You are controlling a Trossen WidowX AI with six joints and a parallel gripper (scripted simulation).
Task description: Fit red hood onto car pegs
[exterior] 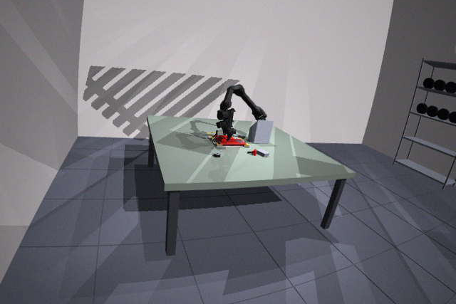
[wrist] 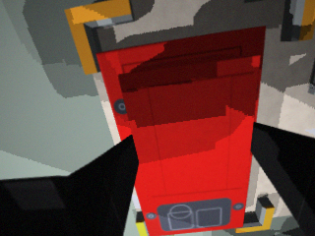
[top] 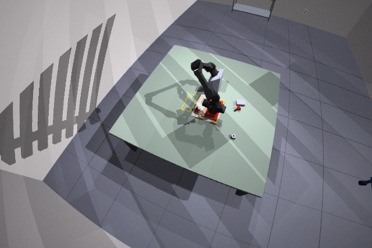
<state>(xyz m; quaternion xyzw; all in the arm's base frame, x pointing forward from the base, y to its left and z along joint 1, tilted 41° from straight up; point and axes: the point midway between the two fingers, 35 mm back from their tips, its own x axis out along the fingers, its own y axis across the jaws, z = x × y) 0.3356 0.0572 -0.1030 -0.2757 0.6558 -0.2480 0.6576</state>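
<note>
Now: gripper tip right at the red hood. Also, from my gripper tip: dark wheel 23 cm to the left, 13 cm ahead, 3 cm below; then white block 21 cm behind, 19 cm to the left, 3 cm below.
</note>
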